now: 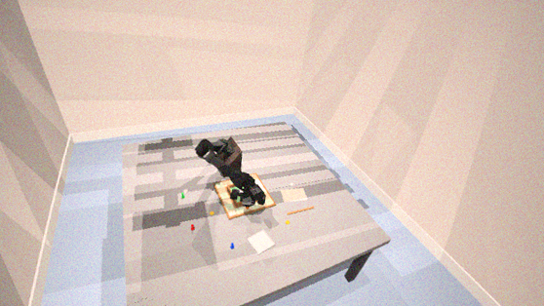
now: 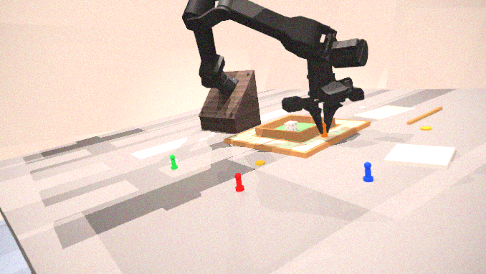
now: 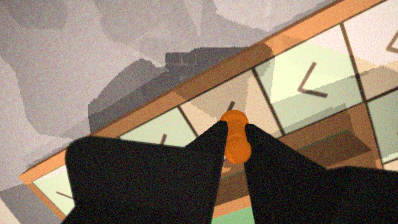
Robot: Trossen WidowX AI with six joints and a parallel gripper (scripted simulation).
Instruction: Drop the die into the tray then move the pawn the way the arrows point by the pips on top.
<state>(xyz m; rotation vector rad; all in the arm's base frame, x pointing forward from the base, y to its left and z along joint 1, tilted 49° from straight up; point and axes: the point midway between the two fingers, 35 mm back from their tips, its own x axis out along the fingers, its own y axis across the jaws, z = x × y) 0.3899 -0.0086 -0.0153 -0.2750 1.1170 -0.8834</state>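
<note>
Right now the white die is 11 cm behind my gripper tip. Also, from my gripper tip: blue pawn: 21 cm ahead, 14 cm to the right, 1 cm below; green tray floor: 11 cm behind, 1 cm to the left, 1 cm below; orange pawn: 1 cm above.
</note>
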